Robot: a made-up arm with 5 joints. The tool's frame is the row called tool. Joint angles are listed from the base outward.
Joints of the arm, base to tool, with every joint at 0 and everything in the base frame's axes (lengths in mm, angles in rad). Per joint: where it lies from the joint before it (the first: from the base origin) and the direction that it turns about. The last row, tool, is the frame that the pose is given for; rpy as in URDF.
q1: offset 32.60 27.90 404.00 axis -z
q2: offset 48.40 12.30 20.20 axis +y
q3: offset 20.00 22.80 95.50 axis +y
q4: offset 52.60 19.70 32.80 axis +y
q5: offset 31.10 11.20 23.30 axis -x
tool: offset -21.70 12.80 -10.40 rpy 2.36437 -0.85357 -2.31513
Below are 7 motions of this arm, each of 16 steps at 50 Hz.
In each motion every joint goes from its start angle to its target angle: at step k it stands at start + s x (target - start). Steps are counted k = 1, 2, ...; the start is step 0. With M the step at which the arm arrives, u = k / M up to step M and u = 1 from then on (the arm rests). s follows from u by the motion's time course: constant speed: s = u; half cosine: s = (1 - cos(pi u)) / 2; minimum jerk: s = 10 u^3 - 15 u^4 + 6 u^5.
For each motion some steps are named. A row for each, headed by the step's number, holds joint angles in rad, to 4 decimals.
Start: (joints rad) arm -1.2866 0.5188 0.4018 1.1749 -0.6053
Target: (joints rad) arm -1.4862 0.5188 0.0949 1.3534 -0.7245
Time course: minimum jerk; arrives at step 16
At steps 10, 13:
10: -1.4313 0.5188 0.1794 1.3043 -0.6917
13: -1.4765 0.5188 0.1099 1.3447 -0.7187

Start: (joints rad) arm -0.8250 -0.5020 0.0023 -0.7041 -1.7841
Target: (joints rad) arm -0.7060 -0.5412 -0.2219 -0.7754 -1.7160
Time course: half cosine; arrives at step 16
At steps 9, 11, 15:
9: -0.7539 -0.5254 -0.1317 -0.7467 -1.7434
11: -0.7324 -0.5325 -0.1721 -0.7596 -1.7311
15: -0.7071 -0.5408 -0.2197 -0.7747 -1.7167

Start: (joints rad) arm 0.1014 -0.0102 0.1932 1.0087 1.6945
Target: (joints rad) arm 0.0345 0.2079 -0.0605 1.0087 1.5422
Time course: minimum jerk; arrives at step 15
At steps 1, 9, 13, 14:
1: 0.1012 -0.0096 0.1925 1.0087 1.6941
9: 0.0557 0.1387 0.0200 1.0087 1.5905
13: 0.0358 0.2037 -0.0556 1.0087 1.5451
14: 0.0347 0.2073 -0.0598 1.0087 1.5426

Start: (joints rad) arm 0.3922 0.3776 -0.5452 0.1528 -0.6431
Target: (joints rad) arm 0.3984 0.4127 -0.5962 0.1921 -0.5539
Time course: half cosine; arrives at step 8
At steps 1, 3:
1: 0.3924 0.3789 -0.5471 0.1543 -0.6397
3: 0.3941 0.3884 -0.5609 0.1649 -0.6156

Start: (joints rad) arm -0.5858 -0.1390 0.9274 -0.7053 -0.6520
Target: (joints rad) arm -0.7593 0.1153 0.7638 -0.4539 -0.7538
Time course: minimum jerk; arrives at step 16
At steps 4, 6, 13, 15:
4: -0.6038 -0.1127 0.9105 -0.6793 -0.6625
6: -0.6335 -0.0690 0.8824 -0.6361 -0.6800
13: -0.7508 0.1029 0.7718 -0.4662 -0.7488
15: -0.7589 0.1147 0.7642 -0.4545 -0.7536

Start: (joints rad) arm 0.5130 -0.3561 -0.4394 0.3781 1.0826
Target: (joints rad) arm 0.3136 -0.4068 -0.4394 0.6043 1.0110
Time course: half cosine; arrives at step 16
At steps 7, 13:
7: 0.4328 -0.3765 -0.4394 0.4691 1.0538
13: 0.3304 -0.4025 -0.4394 0.5852 1.0170

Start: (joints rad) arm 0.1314 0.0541 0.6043 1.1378 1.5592
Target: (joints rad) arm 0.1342 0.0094 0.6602 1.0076 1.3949
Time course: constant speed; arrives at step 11
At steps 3, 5, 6, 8, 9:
3: 0.1322 0.0419 0.6195 1.1023 1.5144
5: 0.1327 0.0338 0.6297 1.0786 1.4845
6: 0.1329 0.0297 0.6348 1.0668 1.4696
8: 0.1334 0.0216 0.6450 1.0431 1.4397
9: 0.1337 0.0175 0.6500 1.0313 1.4248

